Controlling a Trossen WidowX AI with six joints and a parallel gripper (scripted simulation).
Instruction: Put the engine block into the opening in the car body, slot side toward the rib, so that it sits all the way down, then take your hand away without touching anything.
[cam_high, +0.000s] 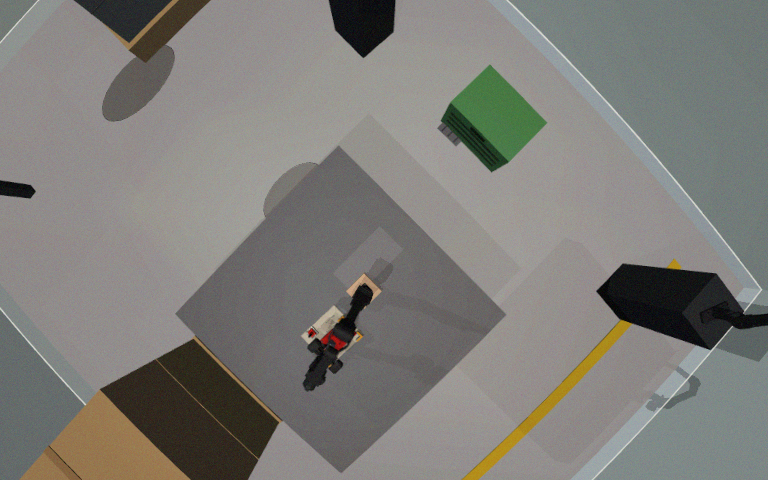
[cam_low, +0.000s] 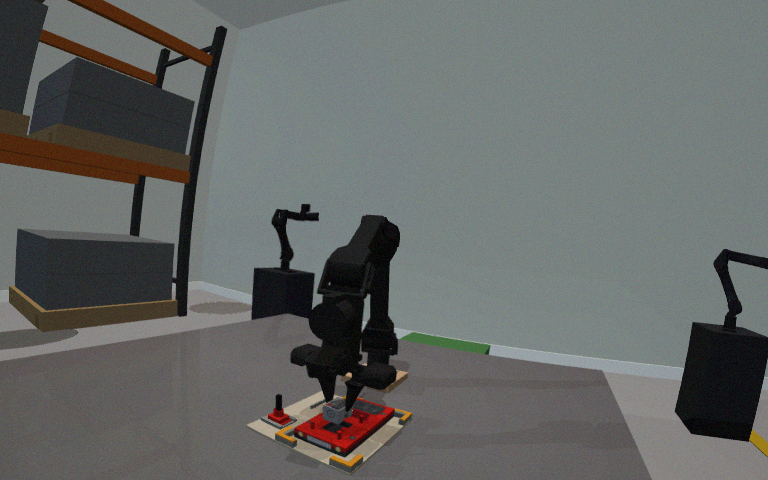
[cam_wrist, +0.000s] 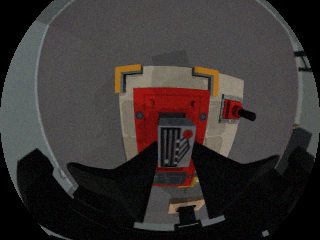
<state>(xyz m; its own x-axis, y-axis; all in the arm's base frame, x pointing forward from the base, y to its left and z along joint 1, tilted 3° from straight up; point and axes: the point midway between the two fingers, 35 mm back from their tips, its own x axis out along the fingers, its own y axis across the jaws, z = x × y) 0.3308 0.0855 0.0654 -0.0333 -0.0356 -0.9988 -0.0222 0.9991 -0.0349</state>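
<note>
Right now my gripper tip is 1 cm above the engine block. From my gripper tip the other things lie so: black post 11 cm to the right, 3 cm below, 3 cm ahead.
</note>
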